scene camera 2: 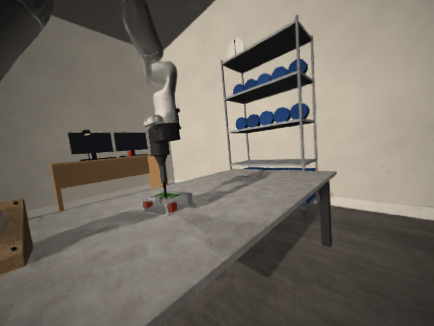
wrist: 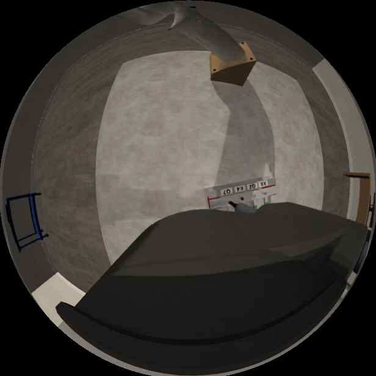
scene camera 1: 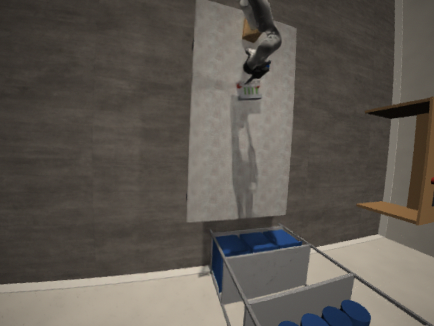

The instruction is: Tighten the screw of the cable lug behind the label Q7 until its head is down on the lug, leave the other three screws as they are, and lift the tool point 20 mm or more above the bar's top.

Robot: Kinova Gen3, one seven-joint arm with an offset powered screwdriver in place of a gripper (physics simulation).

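Frame: origin at the arm's base, x ahead, y left, z up, level; metres.
Where they show: hand, its tool point: (scene camera 2: 166, 198) (scene camera 1: 244, 84); arm's base, origin of its link: (scene camera 1: 255, 23).
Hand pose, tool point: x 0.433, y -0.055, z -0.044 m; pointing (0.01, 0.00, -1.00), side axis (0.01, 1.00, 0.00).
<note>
Each offset is from my tool point to the top centre of the thing. "pt": to the spot under its first point. Level surfaces: height alone.
The black screwdriver tool {0.000 m ahead, 0.000 m left, 0.064 m up} (scene camera 1: 247, 82) (scene camera 2: 165, 195) (wrist: 230, 203) points down with its tip low at the bar. It has no fingers. In the wrist view the tip is directly behind the label Q7 (wrist: 227, 191) and covers the place of that screw; contact and the height of the screw head cannot be told. The light grey bar {pt 0.072 m ahead, 0.009 m right, 0.024 m down} (scene camera 2: 183, 199) carries further labels K4 (wrist: 239, 189), Q2 (wrist: 252, 186) and X8 (wrist: 264, 183). A dark round spot (wrist: 242, 198) shows behind K4. Small pale screws show behind Q2 and X8. The tool's dark body hides the rear of the bar.
Green cables (scene camera 1: 251, 91) (scene camera 2: 169, 195) (wrist: 255, 206) lie at the bar, and red parts {pt 0.003 m back, 0.045 m right, 0.028 m down} (scene camera 2: 172, 207) are at its ends. The table {0.050 m down} (scene camera 1: 215, 150) (scene camera 2: 240, 210) (wrist: 150, 125) carries the brown arm mount (scene camera 2: 15, 230) (wrist: 232, 72). A shelf rack (scene camera 2: 298, 125) stands beyond.
</note>
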